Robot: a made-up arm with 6 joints.
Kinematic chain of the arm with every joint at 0, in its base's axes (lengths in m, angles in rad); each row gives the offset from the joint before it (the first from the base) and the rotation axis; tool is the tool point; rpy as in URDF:
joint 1: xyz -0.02 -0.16 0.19 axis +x
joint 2: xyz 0.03 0 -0.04 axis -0.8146 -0.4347 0.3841
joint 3: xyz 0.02 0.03 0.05 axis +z
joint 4: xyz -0.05 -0.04 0 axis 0.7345 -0.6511 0.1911
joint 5: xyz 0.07 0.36 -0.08 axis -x
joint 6: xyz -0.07 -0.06 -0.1 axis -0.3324 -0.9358 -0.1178
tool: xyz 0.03 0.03 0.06 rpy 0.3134 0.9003 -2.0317
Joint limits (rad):
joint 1: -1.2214..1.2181
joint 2: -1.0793..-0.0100
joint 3: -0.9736..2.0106
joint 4: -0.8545..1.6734
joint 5: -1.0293..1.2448
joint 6: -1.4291..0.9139
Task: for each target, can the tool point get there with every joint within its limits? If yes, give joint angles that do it. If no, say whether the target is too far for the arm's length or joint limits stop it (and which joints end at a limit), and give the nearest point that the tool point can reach.
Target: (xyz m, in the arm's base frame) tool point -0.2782 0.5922 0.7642
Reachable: no: too far | nearest point -0.1166 0.2156 0.4768 | short by 0.501 m
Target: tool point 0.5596 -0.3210 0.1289
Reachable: no: joint limits stop it (at a limit: joint 1, joint 2, joint 3, joint 5, joint 6) | nearest point 0.4678 -0.3028 0.1771 | short by 0.105 m
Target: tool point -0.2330 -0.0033 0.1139
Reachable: yes | joints -0.7311 -0.9486 1.5145 -0.0710 -0.3968 -0.5976
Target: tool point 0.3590 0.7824 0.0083
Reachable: no: too far | nearest point 0.1701 0.3001 0.1013 | short by 0.526 m
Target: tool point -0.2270 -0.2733 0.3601
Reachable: yes | joints 0.4918 -0.4642 1.3537 1.0005 -0.1473 -0.2976
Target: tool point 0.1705 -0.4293 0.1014
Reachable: no: joint limits stop it (at a limit: joint 1, joint 2, joint 5) | nearest point 0.1878 -0.4052 0.1860 | short by 0.090 m
